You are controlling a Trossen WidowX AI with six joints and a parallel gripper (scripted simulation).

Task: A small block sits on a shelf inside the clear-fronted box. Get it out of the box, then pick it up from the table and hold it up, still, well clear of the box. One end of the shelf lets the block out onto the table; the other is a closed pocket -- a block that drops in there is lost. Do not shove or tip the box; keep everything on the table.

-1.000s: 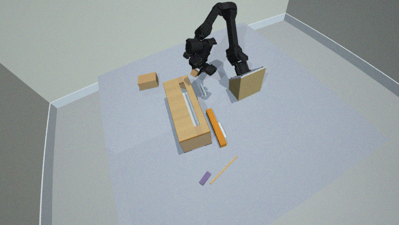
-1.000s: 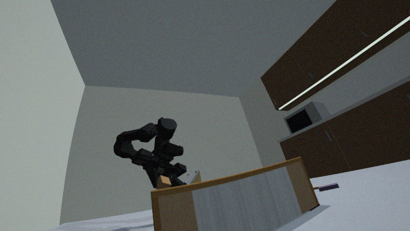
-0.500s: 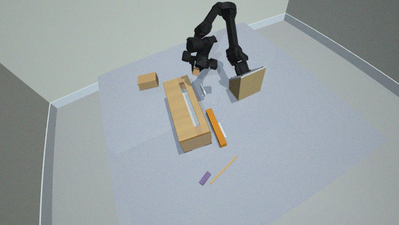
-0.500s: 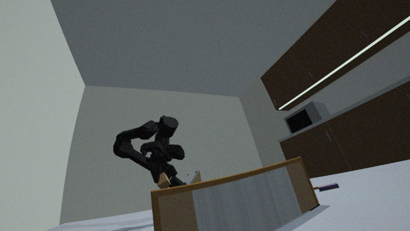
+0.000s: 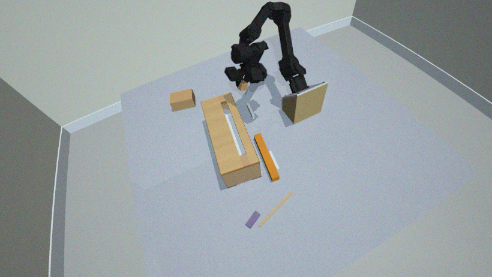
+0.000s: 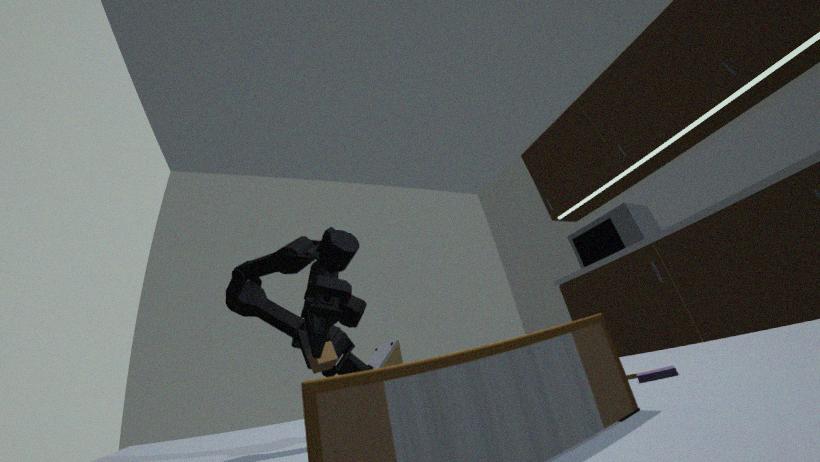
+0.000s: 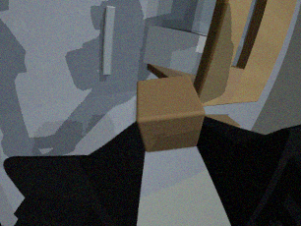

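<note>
The small brown block lies 10 mm behind my gripper tip, 10 mm to the left of it and 10 mm above it. From my gripper tip the other things lie so: purple block: 140 mm ahead, 530 mm to the left, 150 mm below; then small tan box: 290 mm ahead, 170 mm to the right, 120 mm below.
</note>
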